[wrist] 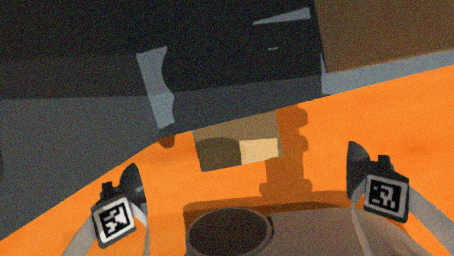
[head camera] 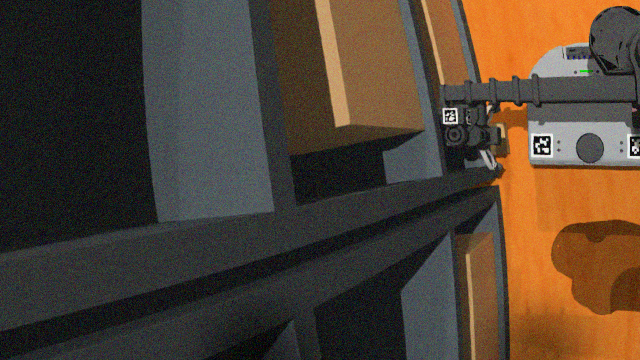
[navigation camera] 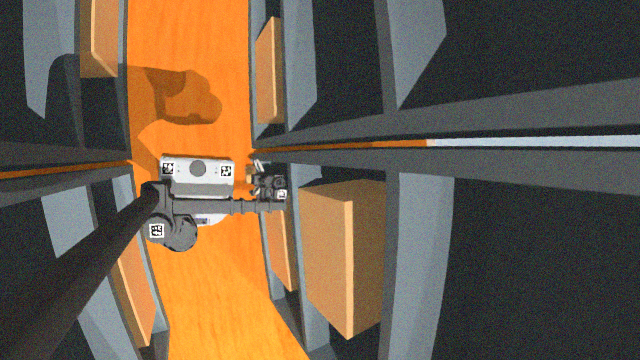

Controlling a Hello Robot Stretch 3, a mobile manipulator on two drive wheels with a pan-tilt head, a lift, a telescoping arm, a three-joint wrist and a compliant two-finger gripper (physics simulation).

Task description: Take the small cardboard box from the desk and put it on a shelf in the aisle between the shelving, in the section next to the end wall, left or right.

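Where they show: gripper, fingertip midpoint: (wrist: pixel 241 171); robot's base, link origin: (head camera: pixel 588 146) (navigation camera: pixel 197 167).
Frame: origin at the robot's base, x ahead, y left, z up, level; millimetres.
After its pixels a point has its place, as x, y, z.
Observation:
The small cardboard box (head camera: pixel 504 142) {-10, -253, 60} (navigation camera: pixel 249 175) {-24, -266, 60} (wrist: pixel 259 151) {-43, -263, 60} lies on the orange floor, close against the foot of the shelving (head camera: pixel 350 195) {54, -294, 854} (navigation camera: pixel 345 162) {65, -289, 839} and beside the robot base (head camera: pixel 570 131) {-38, -52, 160} (navigation camera: pixel 212 161) {38, -65, 157} (wrist: pixel 310 230) {-91, -170, 67}. My gripper (head camera: pixel 496 140) {-22, -266, 122} (navigation camera: pixel 254 178) {-22, -266, 122} (wrist: pixel 241 171) {-22, -266, 122} is open and empty, pointing down above the box at the aisle-side edge of the shelving. In the wrist view the box shows between and beyond the two spread fingertips, partly in shadow. The wrist hides part of the box in the head and navigation views.
Large cardboard boxes (head camera: pixel 380 75) {-111, -335, 686} (navigation camera: pixel 325 240) {-161, -343, 703} and lower ones (head camera: pixel 482 295) {377, -262, 253} (navigation camera: pixel 270 75) {421, -256, 316} stand on the shelves. Shelving also lines the opposite side of the aisle (navigation camera: pixel 107 145) {84, 415, 76}. The extended arm (head camera: pixel 575 90) {-102, -35, 474} (navigation camera: pixel 215 206) {-102, -58, 474} crosses above the base. Upright posts stand near the gripper.

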